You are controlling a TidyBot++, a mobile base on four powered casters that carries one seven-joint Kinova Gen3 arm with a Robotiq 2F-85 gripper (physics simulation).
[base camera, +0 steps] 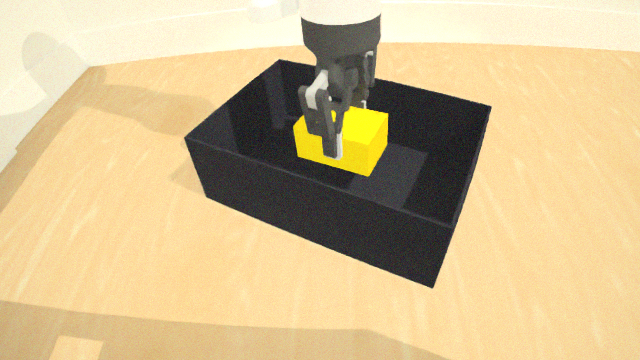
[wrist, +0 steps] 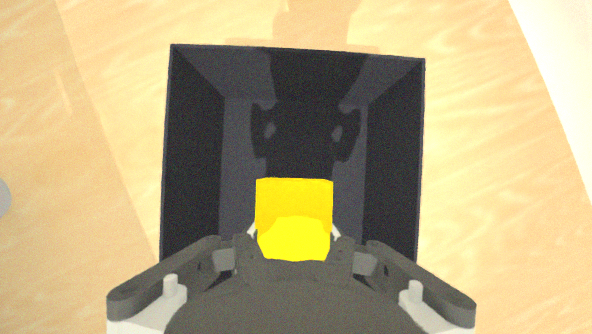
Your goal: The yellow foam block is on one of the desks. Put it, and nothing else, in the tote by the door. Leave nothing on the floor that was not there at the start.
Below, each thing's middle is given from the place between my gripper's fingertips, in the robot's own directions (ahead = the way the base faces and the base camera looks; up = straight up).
Right now the dark tote [base camera: 401, 219] is 20 mm below my hand. Round my hand: yellow foam block [base camera: 364, 138] 10 mm above.
